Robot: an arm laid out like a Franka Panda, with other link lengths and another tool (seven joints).
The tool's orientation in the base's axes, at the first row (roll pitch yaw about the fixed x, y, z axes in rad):
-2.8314 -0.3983 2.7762
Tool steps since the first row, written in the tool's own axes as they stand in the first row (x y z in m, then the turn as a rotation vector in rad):
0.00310 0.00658 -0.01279 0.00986 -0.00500 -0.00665
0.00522 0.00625 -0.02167 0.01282 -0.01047 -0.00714
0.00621 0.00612 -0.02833 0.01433 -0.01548 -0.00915
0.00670 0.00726 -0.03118 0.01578 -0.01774 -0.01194
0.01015 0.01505 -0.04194 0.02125 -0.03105 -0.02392
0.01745 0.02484 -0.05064 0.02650 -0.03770 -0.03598
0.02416 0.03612 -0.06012 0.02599 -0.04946 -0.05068
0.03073 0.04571 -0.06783 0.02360 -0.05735 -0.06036
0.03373 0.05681 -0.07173 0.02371 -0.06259 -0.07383
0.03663 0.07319 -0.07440 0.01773 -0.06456 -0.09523
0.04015 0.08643 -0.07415 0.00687 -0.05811 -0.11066
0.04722 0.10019 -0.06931 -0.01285 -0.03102 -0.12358
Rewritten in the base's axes. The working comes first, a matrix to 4 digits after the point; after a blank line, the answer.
The tool's axes in the first row as the columns of a matrix, in the base's axes (used below as rounded here):
-0.8609 0.2297 -0.4540
0.3293 0.9317 -0.1531
0.3879 -0.2813 -0.8777

0.00465 0.00911 0.01058 -0.00662 -0.00039 0.01107
0.00678 0.01086 0.01929 -0.01020 -0.00444 0.01418
0.00892 0.01208 0.02555 -0.01174 -0.00830 0.01794
0.01006 0.01374 0.02792 -0.01224 -0.00950 0.02159
0.01376 0.02379 0.03651 -0.01457 -0.01827 0.03797
0.01367 0.03664 0.04423 -0.01514 -0.02089 0.05246
0.01479 0.05081 0.05198 -0.01073 -0.02976 0.06848
0.01484 0.06309 0.05860 -0.00609 -0.03642 0.07826
0.01658 0.07502 0.06006 -0.00127 -0.03920 0.09160
0.01905 0.09164 0.05892 0.01314 -0.03973 0.10862
0.01895 0.10510 0.05634 0.03098 -0.03494 0.11614
0.01383 0.11951 0.05097 0.06004 -0.01421 0.11221

